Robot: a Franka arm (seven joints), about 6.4 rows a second.
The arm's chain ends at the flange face. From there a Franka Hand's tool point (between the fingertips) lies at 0.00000 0.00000 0.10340 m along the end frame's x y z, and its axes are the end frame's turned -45 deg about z.
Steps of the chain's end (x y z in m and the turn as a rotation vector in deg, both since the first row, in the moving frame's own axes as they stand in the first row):
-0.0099, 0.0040, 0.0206, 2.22, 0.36, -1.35
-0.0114, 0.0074, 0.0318, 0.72, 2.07, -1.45
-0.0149, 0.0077, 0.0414, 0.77, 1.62, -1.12
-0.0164, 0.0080, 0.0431, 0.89, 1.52, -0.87
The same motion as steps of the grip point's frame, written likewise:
-0.0066, -0.0066, 0.0205, 1.32, 1.82, -1.35
-0.0097, -0.0012, 0.0317, -0.95, 1.97, -1.45
-0.0129, -0.0040, 0.0413, -0.60, 1.69, -1.12
-0.0142, -0.0052, 0.0431, -0.45, 1.70, -0.87

